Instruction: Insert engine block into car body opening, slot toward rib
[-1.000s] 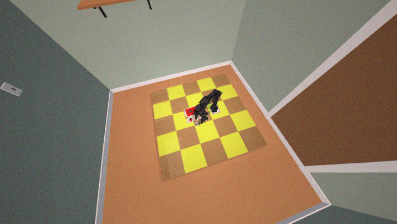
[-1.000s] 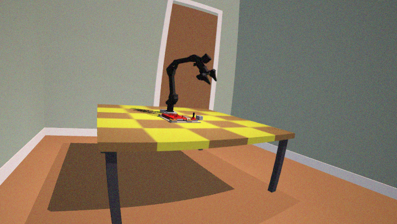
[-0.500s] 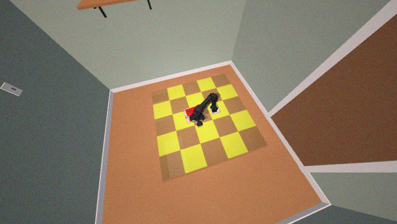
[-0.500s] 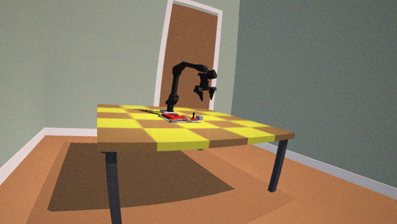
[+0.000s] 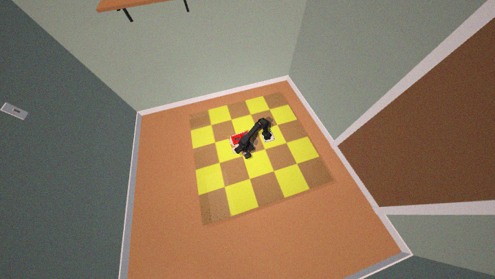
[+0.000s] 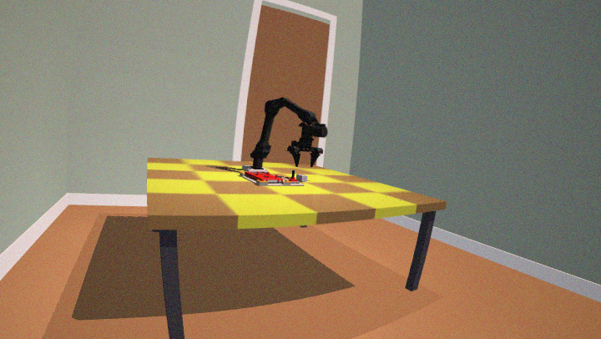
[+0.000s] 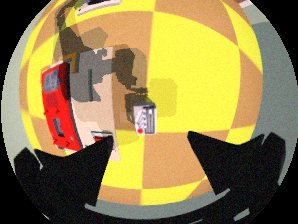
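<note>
Now: gripper tip 6 cm above the grey engine block.
</note>
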